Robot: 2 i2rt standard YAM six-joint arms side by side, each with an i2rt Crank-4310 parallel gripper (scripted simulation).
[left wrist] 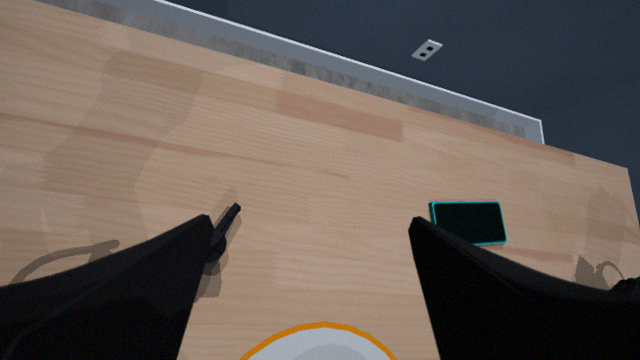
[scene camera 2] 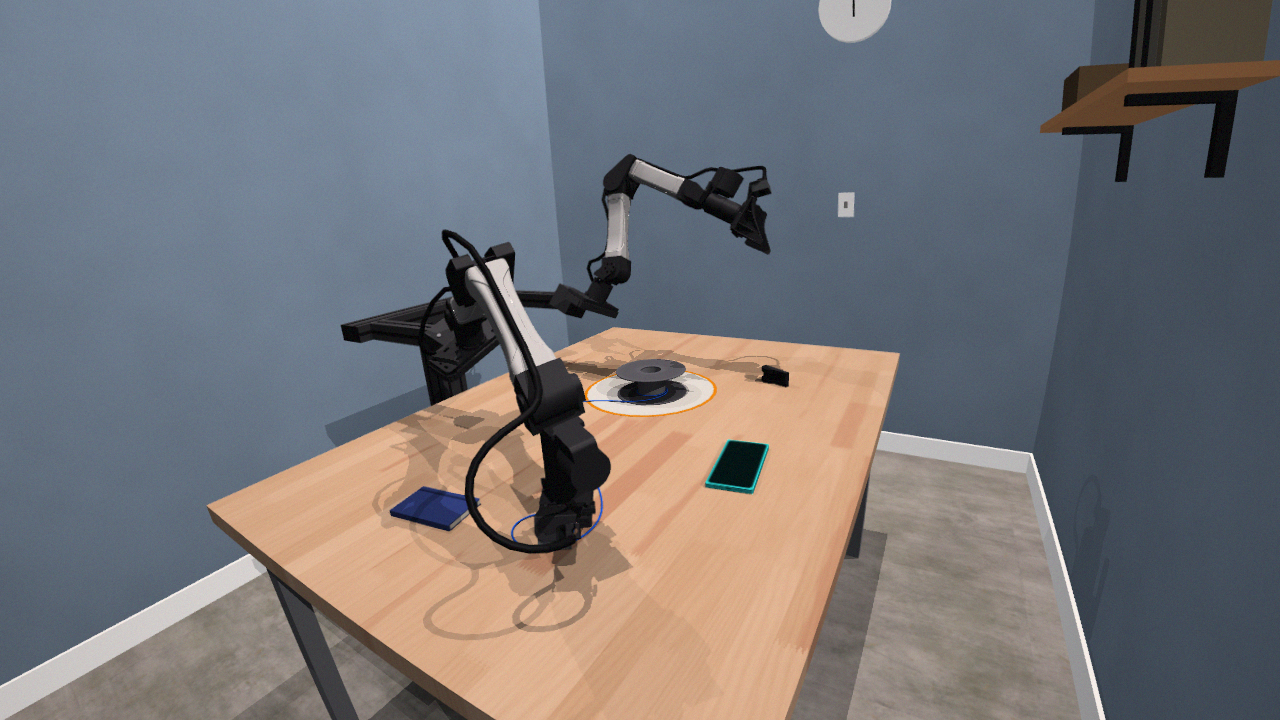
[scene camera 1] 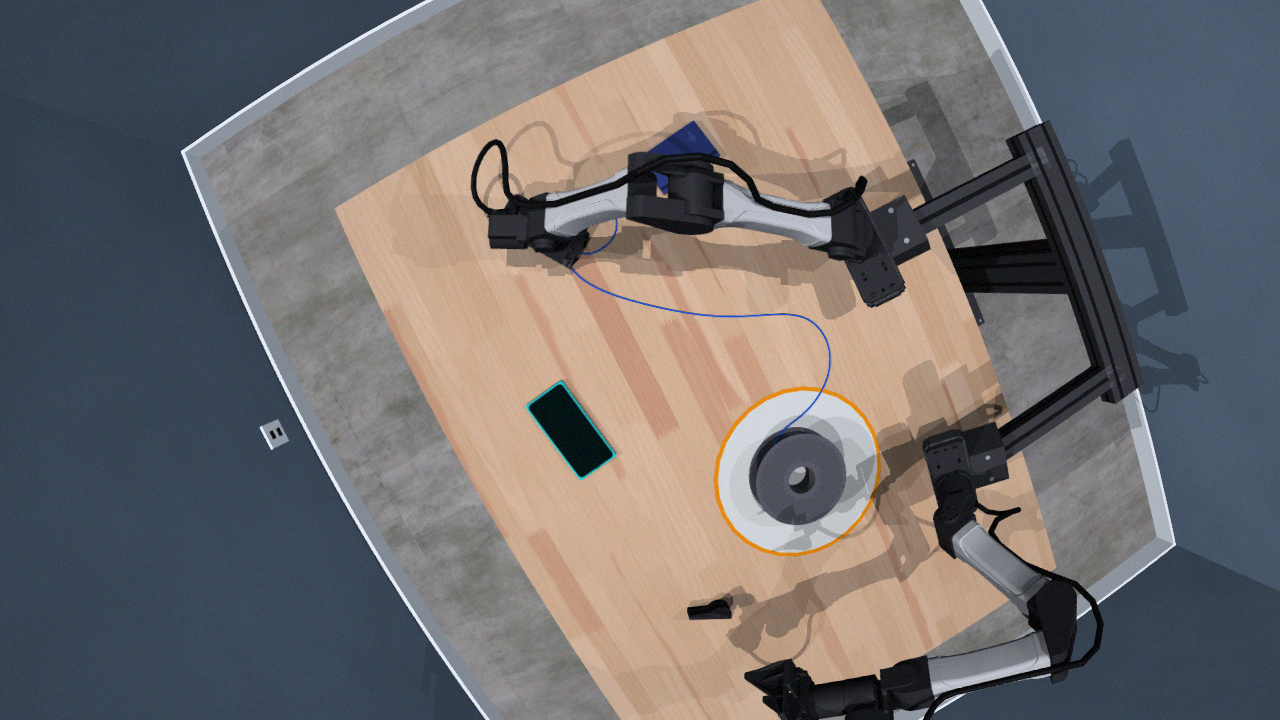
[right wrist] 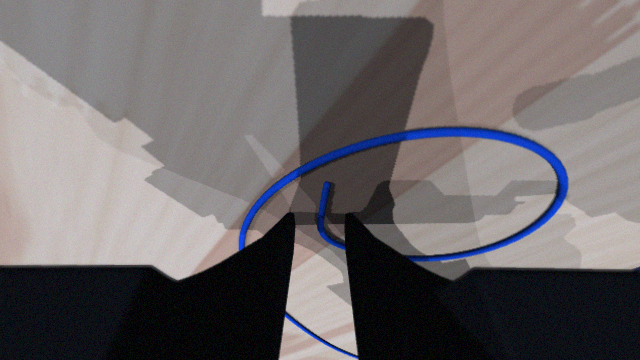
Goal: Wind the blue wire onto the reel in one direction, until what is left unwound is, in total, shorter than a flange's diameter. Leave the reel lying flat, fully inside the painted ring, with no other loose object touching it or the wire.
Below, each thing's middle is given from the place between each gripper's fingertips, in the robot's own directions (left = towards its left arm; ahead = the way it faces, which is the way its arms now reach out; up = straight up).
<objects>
Right now the dark grey reel (scene camera 1: 816, 495) is 25 cm behind my left hand (scene camera 1: 753, 688), 19 cm to the right of it and 34 cm below it. Round my left hand: black clip-like object (left wrist: 218, 244): 3 cm ahead, 35 cm below.
Now: the dark grey reel 20 cm behind my right hand (scene camera 2: 574, 526), 58 cm to the left of it and 3 cm above it. Round my right hand: black clip-like object: 8 cm ahead, 77 cm to the left, 1 cm above.
</objects>
